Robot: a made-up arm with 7 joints.
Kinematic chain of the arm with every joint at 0, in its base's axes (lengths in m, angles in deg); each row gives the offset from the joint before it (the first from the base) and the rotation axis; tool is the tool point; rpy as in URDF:
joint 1: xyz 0 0 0 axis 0.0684 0.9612 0.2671
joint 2: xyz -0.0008 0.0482 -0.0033 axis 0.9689 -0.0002 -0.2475
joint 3: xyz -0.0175 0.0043 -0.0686 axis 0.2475 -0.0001 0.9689
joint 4: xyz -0.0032 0 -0.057 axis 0.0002 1 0
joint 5: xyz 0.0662 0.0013 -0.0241 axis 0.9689 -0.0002 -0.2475
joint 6: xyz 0.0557 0 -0.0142 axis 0.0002 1 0
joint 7: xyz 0.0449 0 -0.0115 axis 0.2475 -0.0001 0.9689
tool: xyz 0 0 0 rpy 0 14.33 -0.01
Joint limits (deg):
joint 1: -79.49..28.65
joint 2: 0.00..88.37
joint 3: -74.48..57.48
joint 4: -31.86..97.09
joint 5: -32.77..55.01
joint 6: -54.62..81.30
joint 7: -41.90..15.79
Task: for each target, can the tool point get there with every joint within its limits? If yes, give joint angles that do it. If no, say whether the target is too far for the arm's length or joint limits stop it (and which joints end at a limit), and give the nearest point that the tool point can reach.
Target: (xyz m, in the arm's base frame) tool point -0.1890 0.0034 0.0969
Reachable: no: joint limits stop it (at a limit: joint 1, joint 2, joint 3, joint 4, joint 5) | nearest point -0.0591 0.0834 0.1167 | short by 0.154 m
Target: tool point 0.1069 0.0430 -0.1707
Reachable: yes | joints 9.30 29.53 -23.04 -14.37 10.05 0.27 10.52
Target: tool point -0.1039 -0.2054 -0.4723
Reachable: no: too far | nearest point -0.0581 -0.0556 -0.2671 | short by 0.258 m
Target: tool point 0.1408 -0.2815 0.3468
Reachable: no: too far | nearest point 0.1341 -0.0909 0.0932 | short by 0.317 m
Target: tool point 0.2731 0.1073 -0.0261
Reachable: yes | joints -59.11 50.23 -24.30 26.96 16.37 1.66 -19.36
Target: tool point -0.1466 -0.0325 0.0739
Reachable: no: joint limits stop it (at a limit: joint 1, joint 2, joint 3, joint 4, joint 6) | nearest point -0.0543 0.0795 0.1130 | short by 0.150 m
